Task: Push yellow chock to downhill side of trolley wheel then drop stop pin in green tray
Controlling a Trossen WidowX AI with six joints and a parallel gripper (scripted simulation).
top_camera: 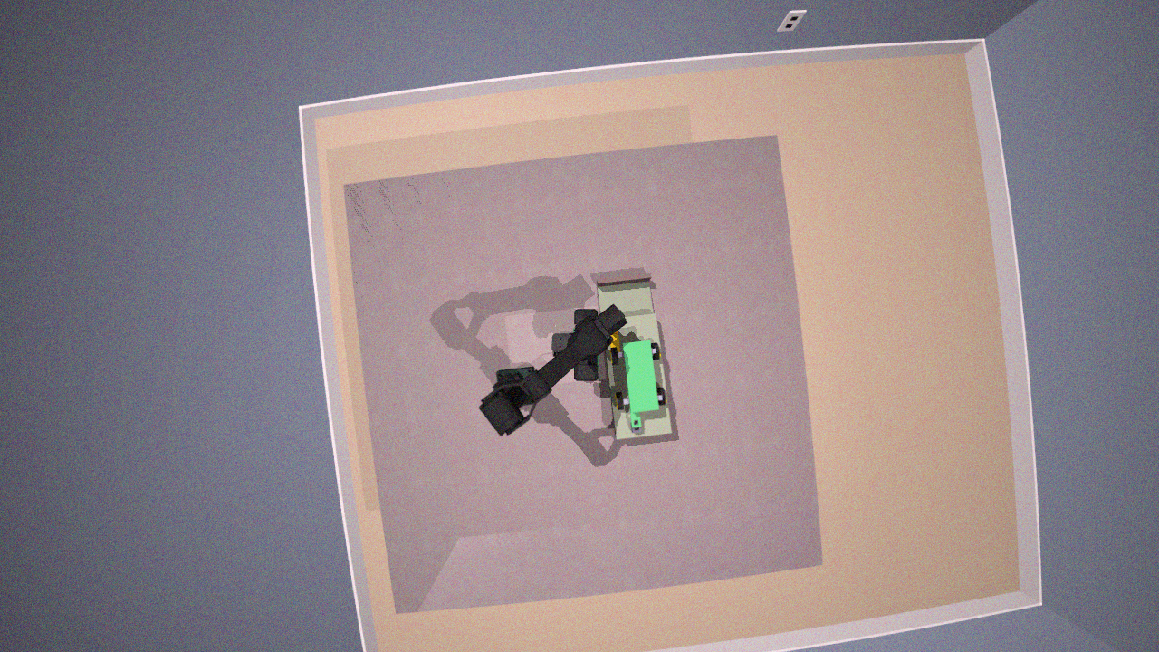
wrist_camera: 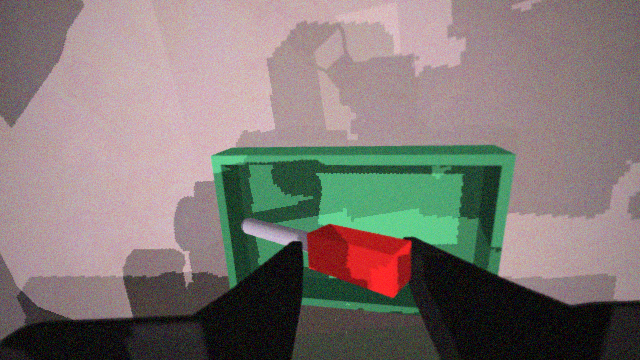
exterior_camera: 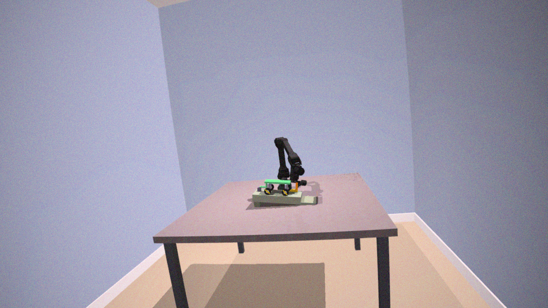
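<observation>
Now: gripper tip 10 mm past the red-headed stop pin and 20 mm to the left of it. Also, from my gripper tip: yellow chock: 80 mm ahead, 50 mm above; then ramp: 110 mm ahead, 110 mm to the right, 20 mm above; then green tray: 40 mm below.
</observation>
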